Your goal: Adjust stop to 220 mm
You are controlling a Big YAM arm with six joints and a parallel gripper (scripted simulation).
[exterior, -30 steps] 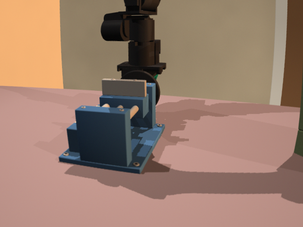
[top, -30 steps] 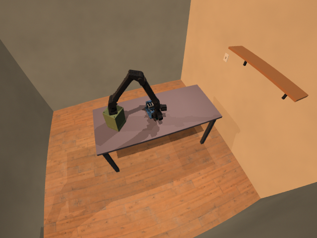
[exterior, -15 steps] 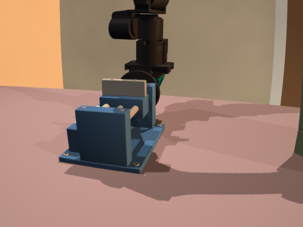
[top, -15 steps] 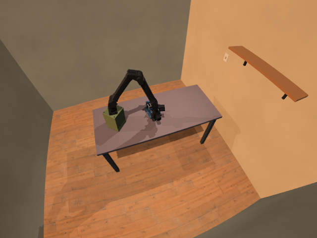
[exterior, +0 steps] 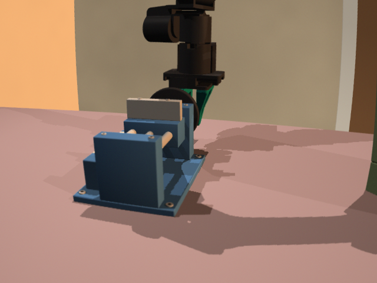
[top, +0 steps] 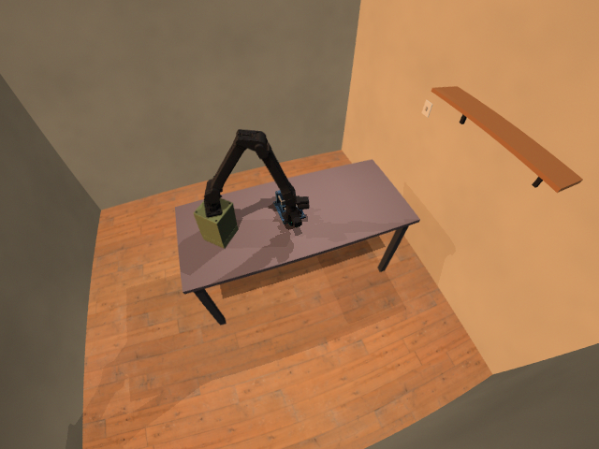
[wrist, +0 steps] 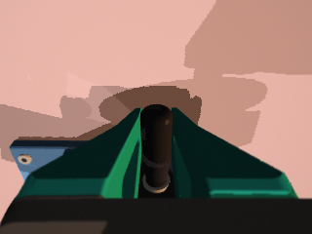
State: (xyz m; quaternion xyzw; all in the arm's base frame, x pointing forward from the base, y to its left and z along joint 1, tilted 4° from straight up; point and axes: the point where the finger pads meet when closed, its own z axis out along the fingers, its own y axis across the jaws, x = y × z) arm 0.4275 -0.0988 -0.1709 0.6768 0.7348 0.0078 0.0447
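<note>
My hand is 14 cm to the right of the grey stop plate, 4 cm below it and 3 cm short of it. Round my hand: black crank handle (1 cm to the left).
</note>
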